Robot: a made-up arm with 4 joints. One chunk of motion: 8 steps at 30 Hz.
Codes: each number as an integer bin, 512 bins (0 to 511) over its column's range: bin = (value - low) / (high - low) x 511, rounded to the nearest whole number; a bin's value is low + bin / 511 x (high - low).
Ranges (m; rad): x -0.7..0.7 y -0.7..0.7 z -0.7..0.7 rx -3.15..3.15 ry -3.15..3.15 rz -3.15..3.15
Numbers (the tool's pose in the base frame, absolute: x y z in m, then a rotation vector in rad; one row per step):
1: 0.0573 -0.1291 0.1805 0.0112 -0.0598 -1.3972
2: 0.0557 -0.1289 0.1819 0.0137 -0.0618 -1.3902
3: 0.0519 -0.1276 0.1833 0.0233 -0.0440 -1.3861
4: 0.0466 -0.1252 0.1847 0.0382 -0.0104 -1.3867
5: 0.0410 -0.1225 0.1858 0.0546 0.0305 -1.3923
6: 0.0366 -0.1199 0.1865 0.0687 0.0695 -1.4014
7: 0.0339 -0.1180 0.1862 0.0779 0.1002 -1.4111
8: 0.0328 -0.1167 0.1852 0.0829 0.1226 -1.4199
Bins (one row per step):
1: 276 208 321 256 251 142
2: 276 208 322 257 250 143
3: 274 209 322 257 252 143
4: 273 210 323 259 255 143
5: 270 211 323 260 258 143
6: 269 212 324 261 261 142
7: 268 212 323 262 264 141
8: 267 213 323 262 265 140

